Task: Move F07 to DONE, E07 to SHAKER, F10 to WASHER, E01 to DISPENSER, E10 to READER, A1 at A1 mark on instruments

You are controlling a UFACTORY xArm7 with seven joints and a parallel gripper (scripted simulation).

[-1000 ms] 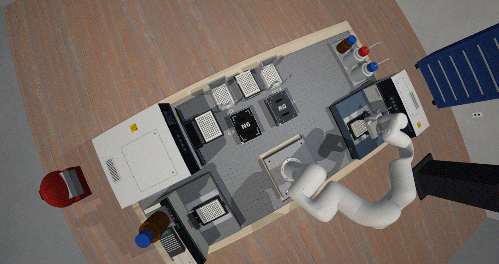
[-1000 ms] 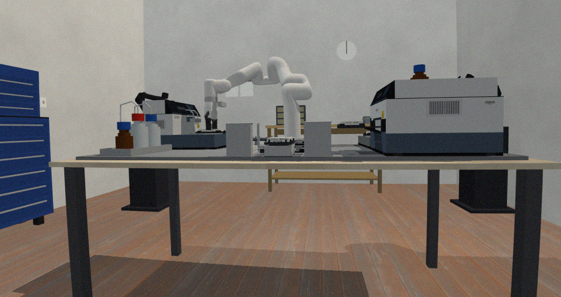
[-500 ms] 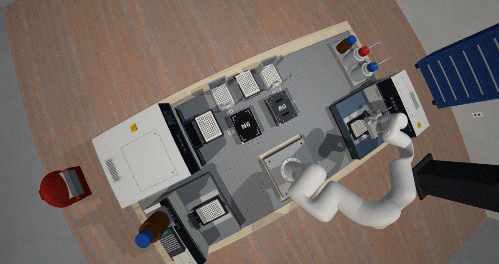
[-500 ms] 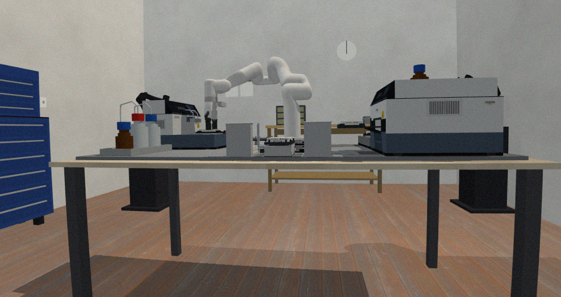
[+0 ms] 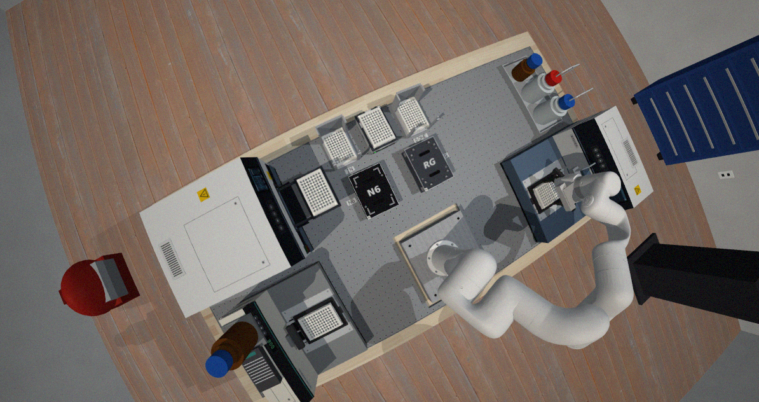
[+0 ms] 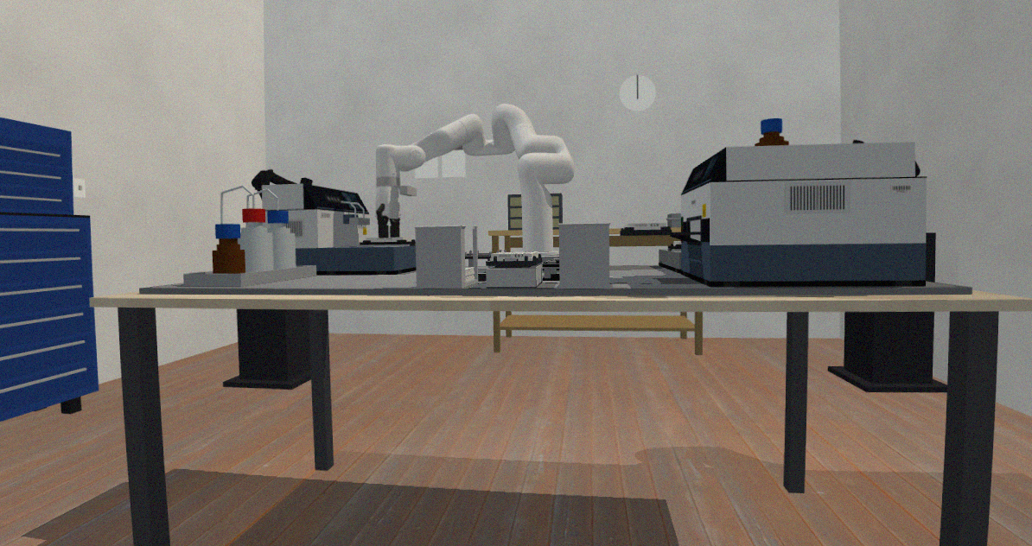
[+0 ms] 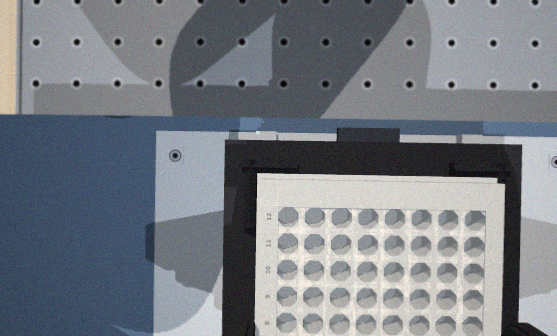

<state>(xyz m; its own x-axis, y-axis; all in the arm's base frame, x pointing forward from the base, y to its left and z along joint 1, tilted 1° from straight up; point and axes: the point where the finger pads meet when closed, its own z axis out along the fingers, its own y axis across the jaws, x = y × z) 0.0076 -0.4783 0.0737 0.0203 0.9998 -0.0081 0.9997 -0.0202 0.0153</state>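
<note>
My gripper is now 30 mm above the washer nest. Round my hand: washer housing (10 mm behind, 250 mm to the right, 20 mm below); then blue washer base (30 mm to the right, 80 mm below); then regrip nest RG (310 mm ahead, 370 mm to the left, 60 mm below).
</note>
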